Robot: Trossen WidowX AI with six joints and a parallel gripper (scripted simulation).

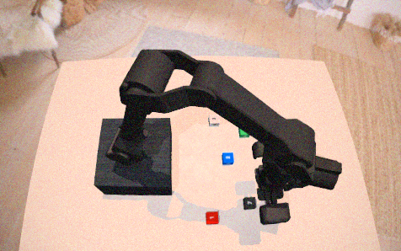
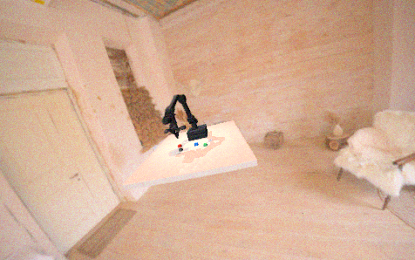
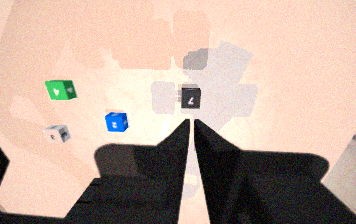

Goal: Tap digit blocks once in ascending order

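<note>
My gripper tip is 110 mm above the dark grey block, 10 mm to the left of it and 10 mm past it. Round my gripper tip: blue block 130 mm to the left, 110 mm below, 70 mm behind; then red block 110 mm below, 110 mm behind, 50 mm to the right; then green block 220 mm to the left, 110 mm below, 10 mm behind.
</note>
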